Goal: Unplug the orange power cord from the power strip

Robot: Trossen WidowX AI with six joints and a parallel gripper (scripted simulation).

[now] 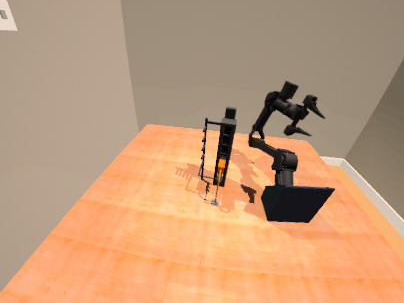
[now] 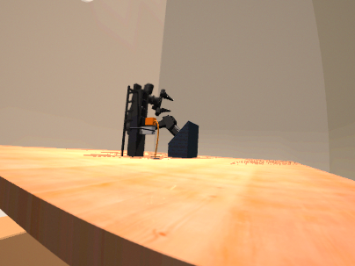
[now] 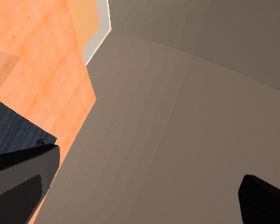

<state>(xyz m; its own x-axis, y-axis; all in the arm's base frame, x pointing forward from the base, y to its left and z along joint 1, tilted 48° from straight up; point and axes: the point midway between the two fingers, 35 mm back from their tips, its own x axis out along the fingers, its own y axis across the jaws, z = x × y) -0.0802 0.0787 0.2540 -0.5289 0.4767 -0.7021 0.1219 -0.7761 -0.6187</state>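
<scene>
Now: gripper tip 370 mm short of the orange plug, 20 mm to the right of it and 160 mm above it. The rest, counted from my gripper tip: black ladder-like rack 440 mm ahead, 60 mm to the right, 180 mm below.
</scene>
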